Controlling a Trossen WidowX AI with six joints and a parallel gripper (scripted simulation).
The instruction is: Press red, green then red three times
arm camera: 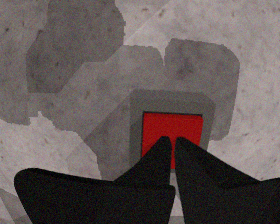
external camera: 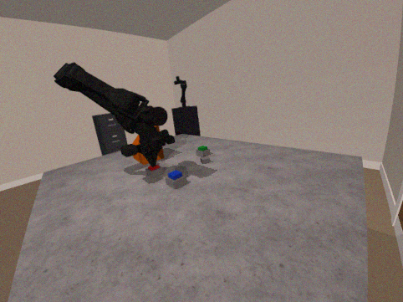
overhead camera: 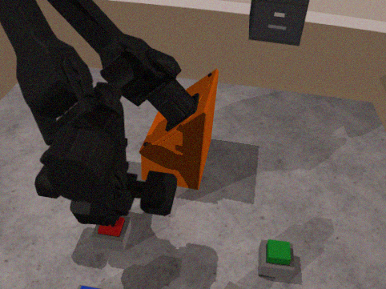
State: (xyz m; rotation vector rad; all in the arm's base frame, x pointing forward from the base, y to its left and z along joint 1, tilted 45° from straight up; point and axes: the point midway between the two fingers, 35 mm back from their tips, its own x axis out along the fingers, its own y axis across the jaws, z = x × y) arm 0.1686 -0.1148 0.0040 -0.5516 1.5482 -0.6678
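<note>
The red button lies 1 cm below my gripper tip. The rest, counted from my gripper tip: blue button 13 cm ahead; green button 25 cm to the left, 2 cm ahead; small grey block 19 cm to the left, 9 cm ahead, 2 cm below.
</note>
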